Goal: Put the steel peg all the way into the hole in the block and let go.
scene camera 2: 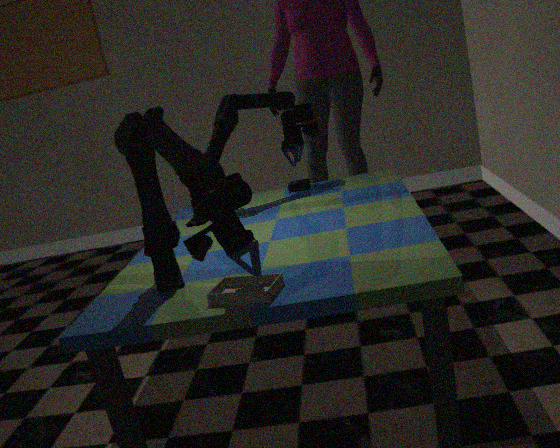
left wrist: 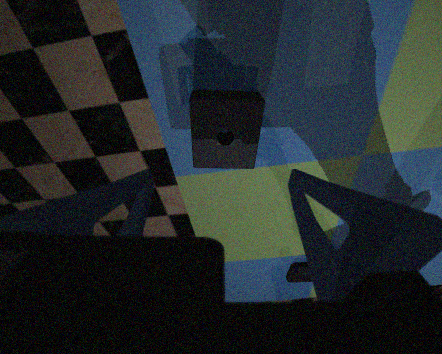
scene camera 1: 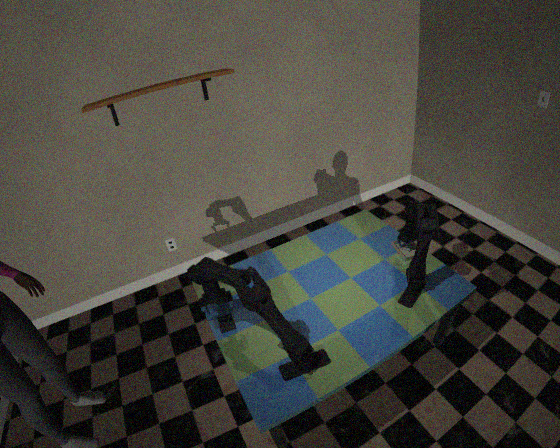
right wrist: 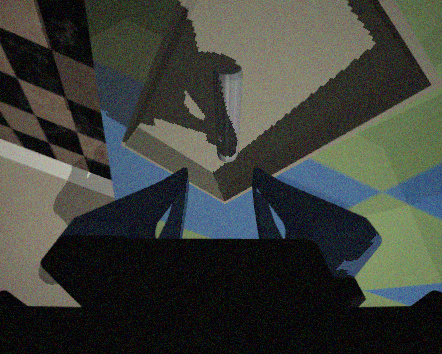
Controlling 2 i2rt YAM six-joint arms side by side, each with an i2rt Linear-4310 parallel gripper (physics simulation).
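Frame: origin at the left arm's base, x left, y down, z back, level; metres.
Where they show: left gripper, fingertip midpoint: (scene camera 2: 296,164) (left wrist: 221,176) (scene camera 1: 220,311); right gripper, fingertip midpoint: (scene camera 2: 257,274) (scene camera 1: 401,243) (right wrist: 220,176); left arm's base, origin of the base link: (scene camera 2: 203,217) (scene camera 1: 304,365); right arm's base, origin of the base link: (scene camera 2: 169,278) (scene camera 1: 412,292).
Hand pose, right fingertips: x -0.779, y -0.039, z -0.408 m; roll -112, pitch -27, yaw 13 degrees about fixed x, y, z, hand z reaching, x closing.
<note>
Each offset is from my right fingertips to the top centre of the thing. Level surfaces: height alone.
The steel peg @[dx -0.012, dy +0.020, dz +0.021 m] (right wrist: 231,107) lies in the light, shallow tray @[dx -0.011, dy +0.014, dz +0.031 m] (right wrist: 200,176) (scene camera 2: 231,302), near one corner, partly in shadow. My right gripper (right wrist: 220,176) (scene camera 2: 257,273) is partly open and empty, its fingers pointing down at the tray; in the right wrist view the peg lies beyond the fingertips. The dark block @[dx +1.020, dy +0.008, dz +0.076 m] (left wrist: 225,112) (scene camera 2: 299,185) (scene camera 1: 227,323) stands on the table with a round hole in its upper face. My left gripper (left wrist: 221,176) (scene camera 2: 293,162) is open and empty above the block. The peg cannot be made out in either scene view.
The blue and green checkered table @[dy +0.039 m] (scene camera 1: 345,302) (scene camera 2: 310,247) carries both arms. The block is near the table's left edge in scene camera 1. A person (scene camera 2: 325,45) stands beyond the table in scene camera 2. A wooden rail (scene camera 1: 160,89) is on the wall.
</note>
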